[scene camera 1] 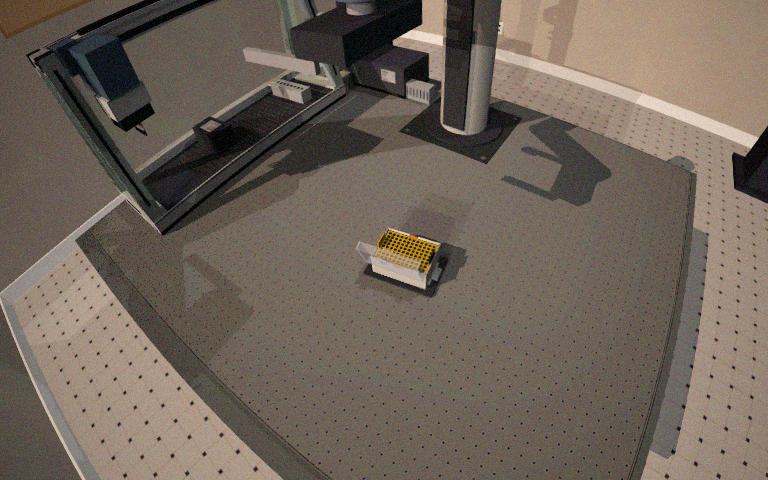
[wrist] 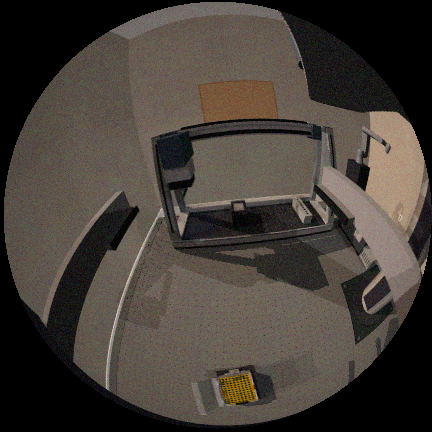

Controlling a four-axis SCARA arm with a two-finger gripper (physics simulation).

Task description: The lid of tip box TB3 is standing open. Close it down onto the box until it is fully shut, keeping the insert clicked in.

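Places are measured from the arm's base along level axes (x ahead, y left, z up), in millimetres.
Pixels of known places: gripper, fingertip midpoint: [scene camera 1: 285,34] [wrist: 223,184]; arm's base, origin of the base link: [scene camera 1: 463,127] [wrist: 369,300].
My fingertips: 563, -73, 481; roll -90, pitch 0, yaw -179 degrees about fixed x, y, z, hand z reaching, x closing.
Observation:
For each thing: its top centre in the pictures, then the offset to it from my fingertips, as dx, dy, dz. "*": a spot on its surface instead.
- Tip box TB3, surface spot: [scene camera 1: 400,274] * +64, +254, -402
- clear lid, surface spot: [scene camera 1: 364,251] * +99, +203, -328
- framed machine, surface spot: [scene camera 1: 254,148] [wrist: 253,236] * -83, -377, -429
- blue-grey head, surface spot: [scene camera 1: 104,65] * +189, -392, -18
- dark cabinet, surface spot: [scene camera 1: 416,61] * -685, -180, -357
Tip box TB3 [scene camera 1: 399,276] is a white box on a dark base near the middle of the table. Its yellow gridded insert [scene camera 1: 407,249] [wrist: 238,389] sits in the top and looks level; its clips are too small to make out. The clear lid [scene camera 1: 364,251] [wrist: 202,396] stands open, leaning outward from one long side of the box. My gripper [wrist: 223,184] is open, its two long fingers wide apart at the left and right of the wrist view with no object between them. It is well away from the box and lid. The fingertips cannot be made out surely in the scene view.
A framed machine [scene camera 1: 254,148] [wrist: 255,239] with a blue-grey head [scene camera 1: 104,65] [wrist: 175,150] stands at the table's back left. The arm's column [scene camera 1: 478,73] rises from a dark base plate [scene camera 1: 416,131] [wrist: 354,320] behind the box. A dark cabinet [scene camera 1: 416,61] stands beside the column.

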